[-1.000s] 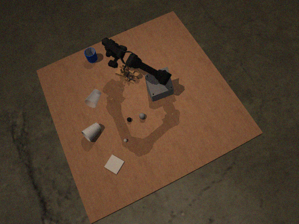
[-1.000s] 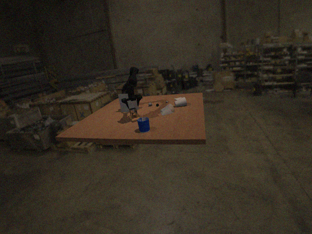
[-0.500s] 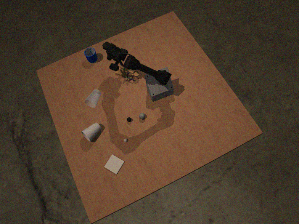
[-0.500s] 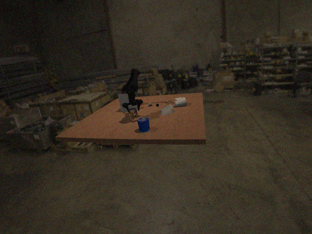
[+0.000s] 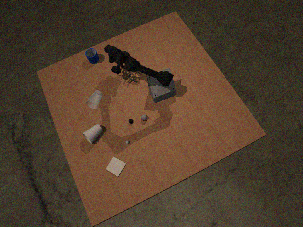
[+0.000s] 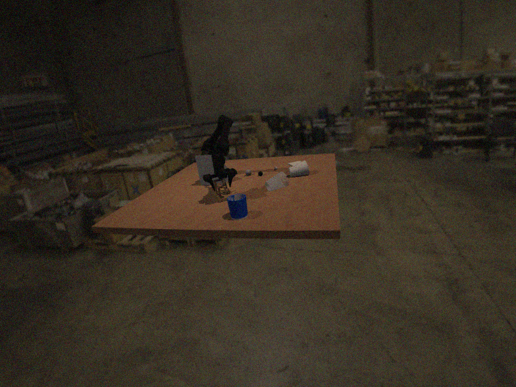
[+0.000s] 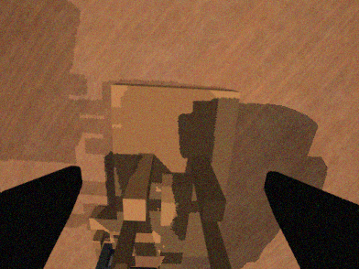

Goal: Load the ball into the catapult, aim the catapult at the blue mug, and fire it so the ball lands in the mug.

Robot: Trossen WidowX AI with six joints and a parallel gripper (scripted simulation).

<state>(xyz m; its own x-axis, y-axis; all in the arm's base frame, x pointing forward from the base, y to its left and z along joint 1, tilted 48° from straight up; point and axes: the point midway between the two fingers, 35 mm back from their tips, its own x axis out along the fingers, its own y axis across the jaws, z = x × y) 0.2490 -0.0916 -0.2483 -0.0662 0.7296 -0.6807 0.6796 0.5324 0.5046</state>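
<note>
My gripper tip is now 420 mm to the right of the black ball, 60 mm short of it and 40 mm above it. Also, from my gripper tip: blue mug (200 mm to the right, 200 mm ahead, 30 mm below); then grey ball (430 mm to the left, 40 mm below, 40 mm behind); then wooden catapult (60 mm to the left, 50 mm behind, 10 mm below).
</note>
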